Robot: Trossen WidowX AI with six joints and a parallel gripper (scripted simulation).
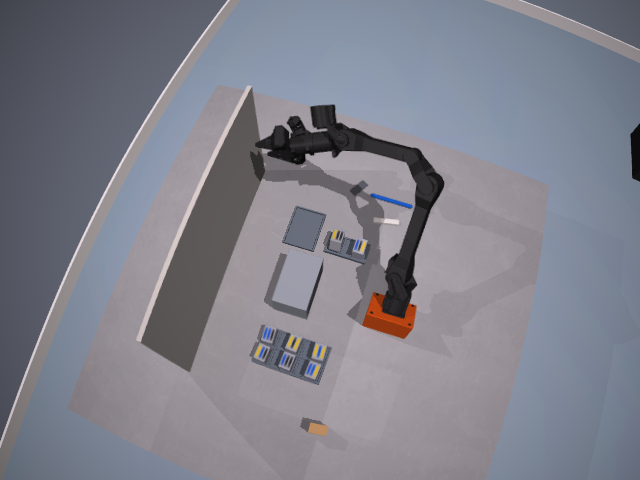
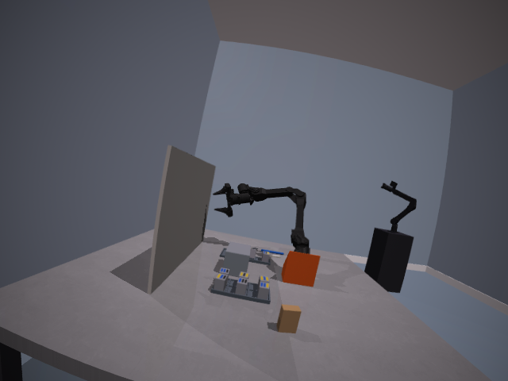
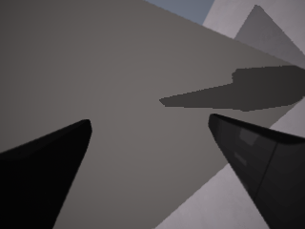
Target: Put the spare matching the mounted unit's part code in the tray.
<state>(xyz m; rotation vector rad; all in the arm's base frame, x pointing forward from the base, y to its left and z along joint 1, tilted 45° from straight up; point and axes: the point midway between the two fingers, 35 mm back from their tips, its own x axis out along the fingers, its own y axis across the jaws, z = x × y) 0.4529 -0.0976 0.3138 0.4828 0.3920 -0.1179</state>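
The rack lies 300 mm behind my gripper tip, 240 mm below it and 110 mm to the left of it. The rest, counted from my gripper tip: blue-grey tray: 240 mm below, 150 mm behind, 90 mm to the left; dark plate: 270 mm behind, 250 mm below, 100 mm to the right; tall grey panel: 280 mm to the left, 40 mm ahead, 20 mm below.
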